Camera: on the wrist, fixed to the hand. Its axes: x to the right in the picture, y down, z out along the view.
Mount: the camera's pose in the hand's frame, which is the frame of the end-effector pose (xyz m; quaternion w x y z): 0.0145 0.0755 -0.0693 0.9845 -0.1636 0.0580 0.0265
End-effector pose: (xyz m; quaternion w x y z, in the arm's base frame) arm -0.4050 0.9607 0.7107 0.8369 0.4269 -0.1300 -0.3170
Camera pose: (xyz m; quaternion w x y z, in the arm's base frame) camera -0.3284 1.0280 0.7284 0.9097 0.2983 -0.0389 -0.2864
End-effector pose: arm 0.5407 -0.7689 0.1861 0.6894 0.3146 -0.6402 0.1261
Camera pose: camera 0.5550 -0.6728 0.2218 0.7639 0.1727 -0.6192 0.0559
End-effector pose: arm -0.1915 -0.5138 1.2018 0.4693 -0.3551 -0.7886 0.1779
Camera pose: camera -0.1062 -0.4552 1.1987 0.4450 -0.4576 -0.7689 0.0380
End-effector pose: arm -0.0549 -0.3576 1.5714 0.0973 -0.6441 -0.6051 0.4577
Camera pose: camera 0.0441 -0.3341 1.5522 0.0134 -0.6926 -0.6479 0.3168
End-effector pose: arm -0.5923 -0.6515 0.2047 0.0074 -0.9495 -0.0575 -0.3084
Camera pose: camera -0.6126 -0.7284 0.2709 0.1365 0.9196 -0.0194 0.3679
